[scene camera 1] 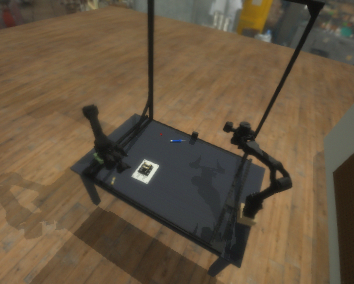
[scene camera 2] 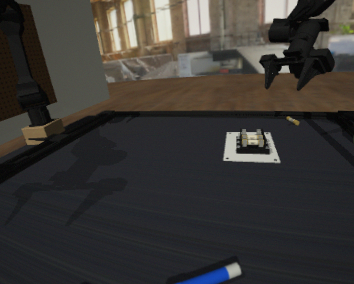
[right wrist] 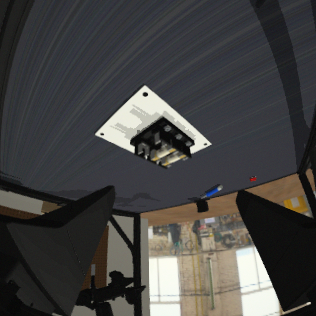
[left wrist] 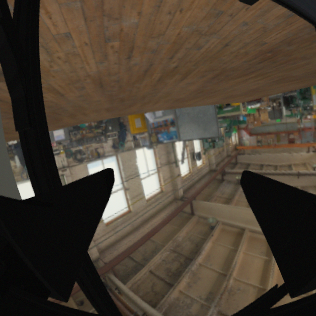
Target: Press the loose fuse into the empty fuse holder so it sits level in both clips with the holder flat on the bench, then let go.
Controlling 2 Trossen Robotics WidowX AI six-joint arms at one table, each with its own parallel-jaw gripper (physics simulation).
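Pixels of known places: left gripper, fingertip midpoint: [scene camera 1: 237, 124] [right wrist: 140, 281] [left wrist: 178, 175]; right gripper, fingertip midpoint: [scene camera 1: 129, 161] [scene camera 2: 281, 89] [right wrist: 177, 194]; left arm's base at its link origin: [scene camera 1: 248, 212] [scene camera 2: 41, 123].
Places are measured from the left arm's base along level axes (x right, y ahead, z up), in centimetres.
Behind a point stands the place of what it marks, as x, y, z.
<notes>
The loose fuse [scene camera 1: 113, 180] @(-3.7, 86.8, -5.0) [scene camera 2: 293, 120] @(-2.8, 86.9, -5.1), small with gold-coloured ends, lies on the table apart from the holder. The black fuse holder [scene camera 1: 145, 168] [scene camera 2: 253, 148] @(15.7, 70.4, -5.1) [right wrist: 162, 142] @(10.7, 72.6, -3.6) sits on a white plate [scene camera 1: 137, 176] @(5.2, 73.8, -6.1) [scene camera 2: 232, 155] @(17.1, 65.3, -6.1) [right wrist: 150, 102] @(6.0, 76.0, -6.1). Two fuses show side by side in its clips, with an unfilled position beside them in the right wrist view. My right gripper [scene camera 1: 125, 162] @(5.9, 79.1, 6.7) [scene camera 2: 283, 89] @(5.9, 79.1, 6.7) [right wrist: 177, 194] @(5.9, 79.1, 6.7) is open and empty, raised above the table near the holder and loose fuse. My left gripper [scene camera 1: 236, 131] @(40.7, 19.1, 29.7) [left wrist: 178, 175] @(40.7, 19.1, 29.7) is open and empty, high up at the right of scene camera 1.
A blue screwdriver [scene camera 1: 177, 141] @(47.0, 57.5, -5.6) [scene camera 2: 210, 276] @(47.1, 59.7, -4.9) [right wrist: 214, 191] @(46.8, 59.4, -4.9) lies near the table's far edge in scene camera 1. A small red object [scene camera 1: 161, 134] @(50.6, 72.6, -6.0) [right wrist: 253, 178] @(50.4, 73.3, -5.7) and a black block [scene camera 1: 194, 134] @(56.6, 45.9, -2.0) [right wrist: 202, 205] @(56.6, 46.6, -3.3) are near it. Frame posts [scene camera 1: 150, 60] @(64.2, 87.5, 48.7) rise from the table.
</notes>
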